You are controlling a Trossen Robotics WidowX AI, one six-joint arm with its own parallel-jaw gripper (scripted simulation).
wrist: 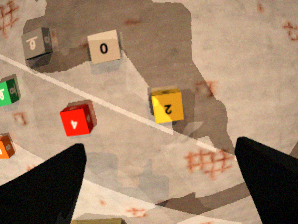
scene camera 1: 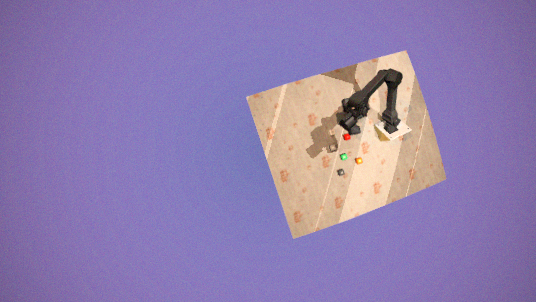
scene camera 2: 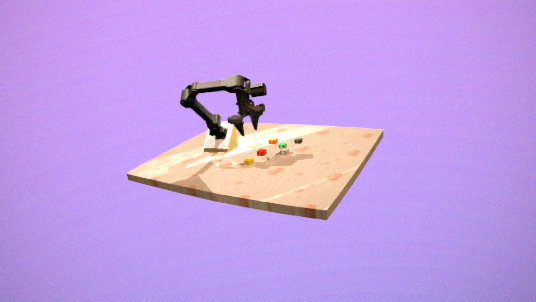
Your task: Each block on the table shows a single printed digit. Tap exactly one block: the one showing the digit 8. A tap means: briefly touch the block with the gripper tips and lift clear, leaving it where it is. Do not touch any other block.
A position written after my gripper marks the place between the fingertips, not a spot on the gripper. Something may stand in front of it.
Note:
My gripper (wrist: 162, 149) is open, holding nothing. Also in view: a red block (wrist: 77, 121), a yellow block (wrist: 167, 104) and a white block (wrist: 107, 46).
Scene camera 1 misses the yellow block, which is hidden by my gripper.

